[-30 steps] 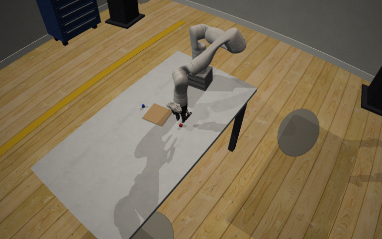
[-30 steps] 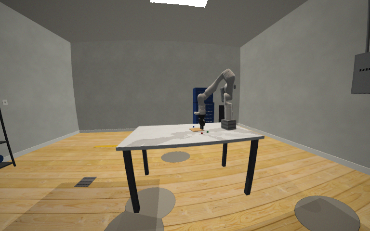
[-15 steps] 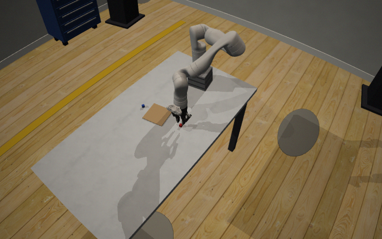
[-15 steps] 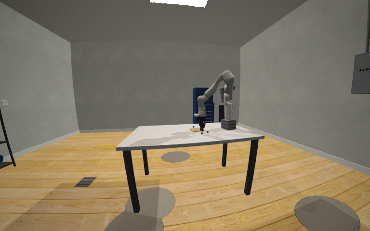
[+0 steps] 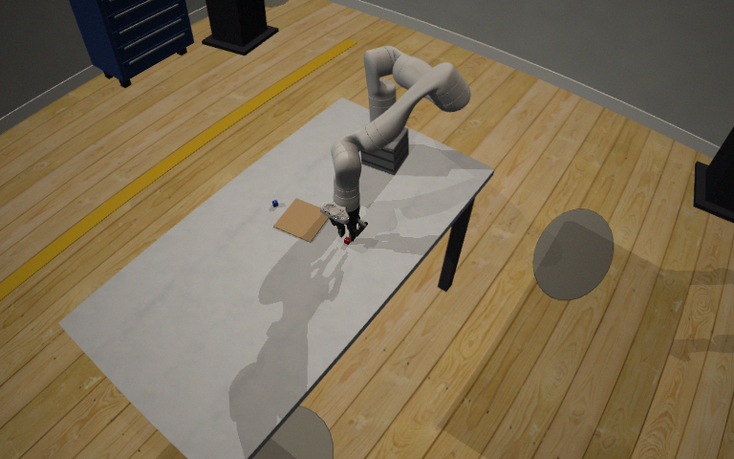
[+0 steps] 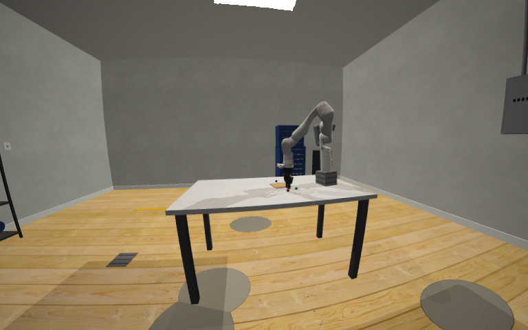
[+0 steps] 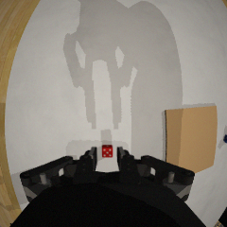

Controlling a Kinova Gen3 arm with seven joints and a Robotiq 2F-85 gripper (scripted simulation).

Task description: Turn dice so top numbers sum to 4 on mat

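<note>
Now: the red die 30 mm below my hand. From my hand the other things lie so: blue die (290 mm to the right, 30 mm below, 20 mm behind); then tan mat (170 mm to the right, 40 mm below, 10 mm behind); then green die (80 mm behind, 30 mm below, 20 mm to the right).
</note>
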